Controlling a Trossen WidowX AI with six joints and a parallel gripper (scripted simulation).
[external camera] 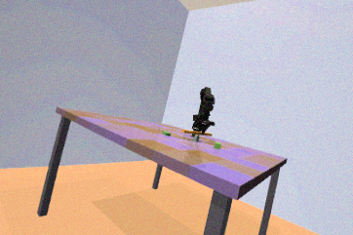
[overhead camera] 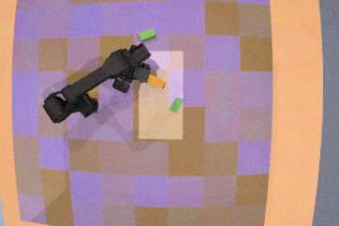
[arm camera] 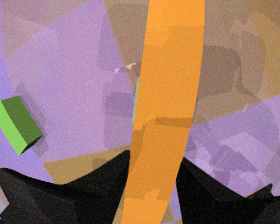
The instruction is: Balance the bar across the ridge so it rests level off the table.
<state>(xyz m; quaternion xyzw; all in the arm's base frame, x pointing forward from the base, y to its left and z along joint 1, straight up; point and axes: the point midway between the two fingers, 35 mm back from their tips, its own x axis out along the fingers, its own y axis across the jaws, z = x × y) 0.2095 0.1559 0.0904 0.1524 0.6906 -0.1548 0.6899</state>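
My gripper tip is now 3 cm short of the orange bar and 1 cm to the left of it.
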